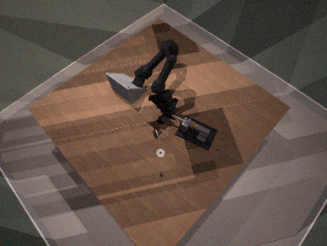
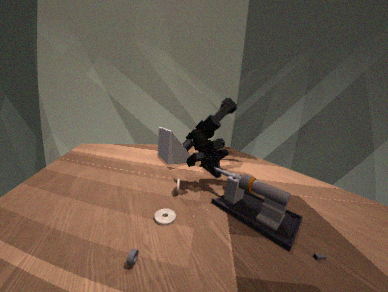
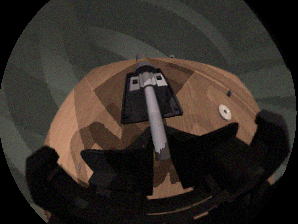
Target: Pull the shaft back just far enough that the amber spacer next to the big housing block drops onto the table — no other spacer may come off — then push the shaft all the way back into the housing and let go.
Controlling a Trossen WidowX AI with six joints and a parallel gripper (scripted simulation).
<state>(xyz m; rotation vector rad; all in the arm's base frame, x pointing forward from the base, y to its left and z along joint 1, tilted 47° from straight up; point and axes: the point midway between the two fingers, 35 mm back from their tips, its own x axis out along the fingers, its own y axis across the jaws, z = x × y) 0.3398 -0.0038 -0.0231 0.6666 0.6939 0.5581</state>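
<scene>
Right now my gripper tip is 4 cm short of the shaft, 1 cm to the right of it and 2 cm below it. Also, from my gripper tip: amber spacer: 12 cm ahead, 3 cm to the left, 1 cm above; then small dark ring: 16 cm ahead, 31 cm to the right, 4 cm below.
</scene>
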